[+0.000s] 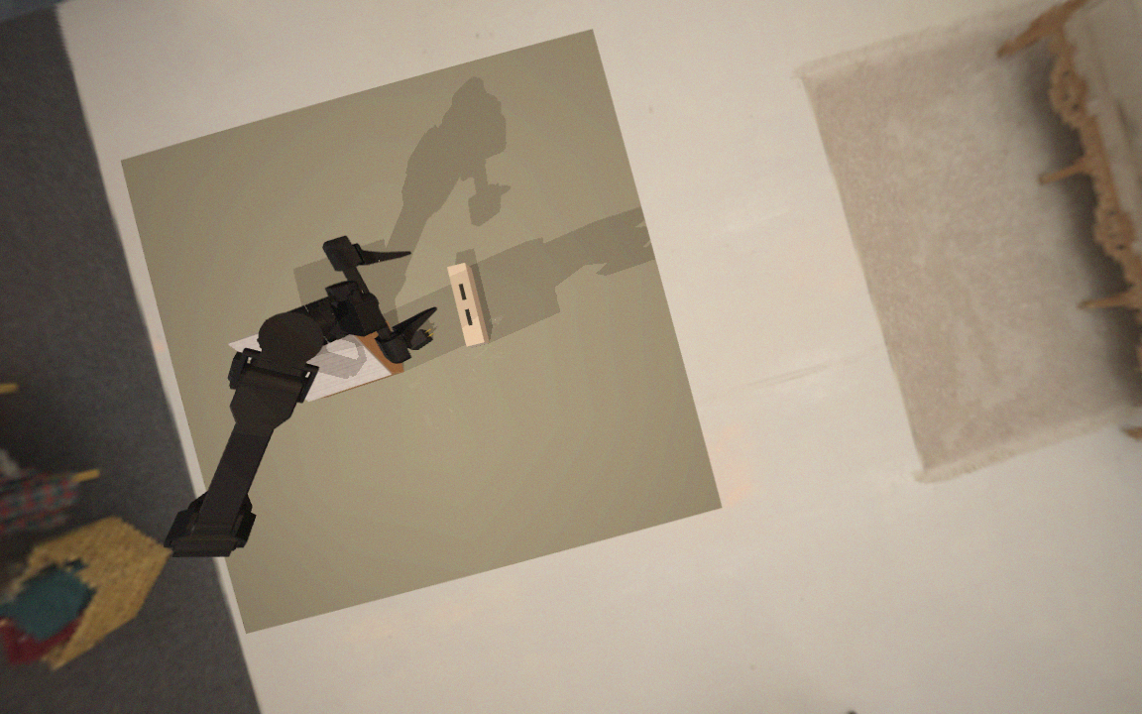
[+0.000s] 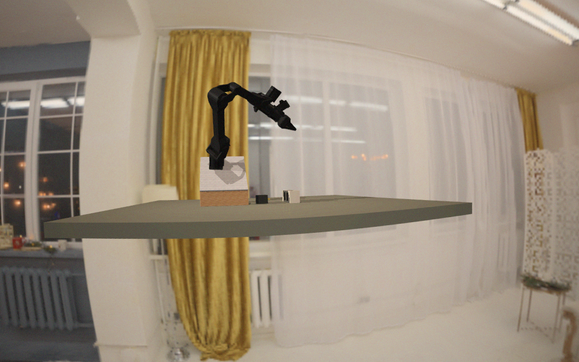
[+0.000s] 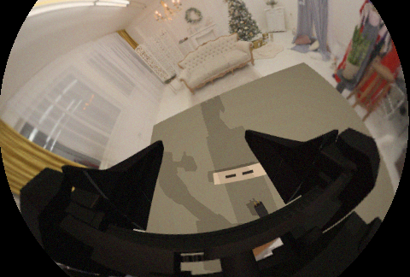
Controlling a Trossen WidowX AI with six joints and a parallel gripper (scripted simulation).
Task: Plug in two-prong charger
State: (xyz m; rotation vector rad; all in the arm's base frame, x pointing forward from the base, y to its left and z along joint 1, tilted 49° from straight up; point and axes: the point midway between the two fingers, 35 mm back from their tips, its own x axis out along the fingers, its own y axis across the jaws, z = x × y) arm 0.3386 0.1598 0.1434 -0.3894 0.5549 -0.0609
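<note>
The dark grey charger is 15 cm behind my gripper tip, 3 cm to the right of it and 34 cm below it.
</note>
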